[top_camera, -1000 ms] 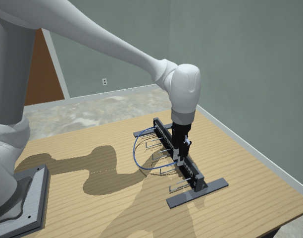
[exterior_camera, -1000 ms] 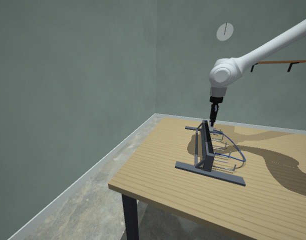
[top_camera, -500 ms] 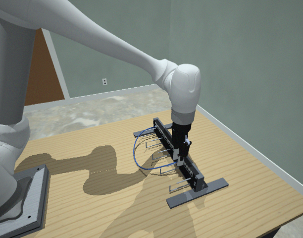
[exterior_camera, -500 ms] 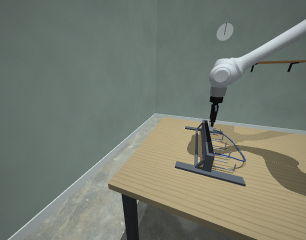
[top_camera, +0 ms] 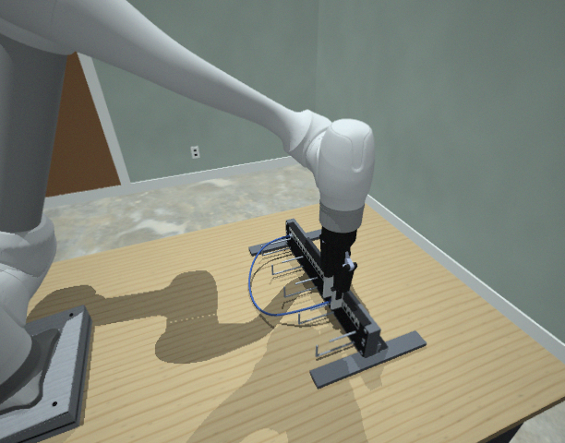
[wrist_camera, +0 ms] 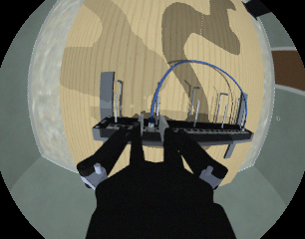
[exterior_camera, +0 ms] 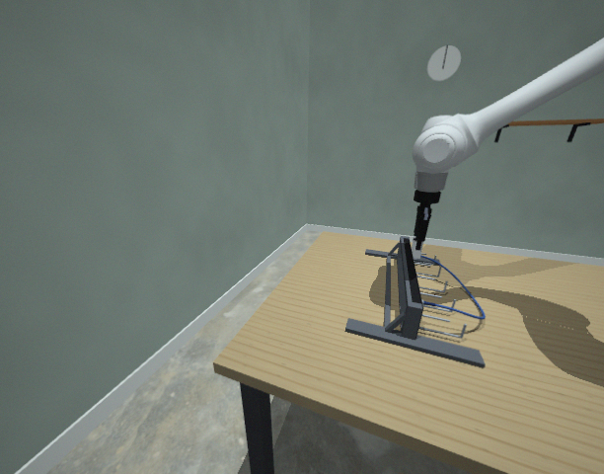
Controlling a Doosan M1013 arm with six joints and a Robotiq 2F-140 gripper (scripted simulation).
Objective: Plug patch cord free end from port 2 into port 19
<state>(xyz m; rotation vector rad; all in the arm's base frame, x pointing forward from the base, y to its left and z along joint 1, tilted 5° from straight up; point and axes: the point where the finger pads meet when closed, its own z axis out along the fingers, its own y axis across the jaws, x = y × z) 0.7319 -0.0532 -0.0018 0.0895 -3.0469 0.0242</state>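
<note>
Right now my hand is 1 cm short of the cord plug and 3 cm above it.
</note>
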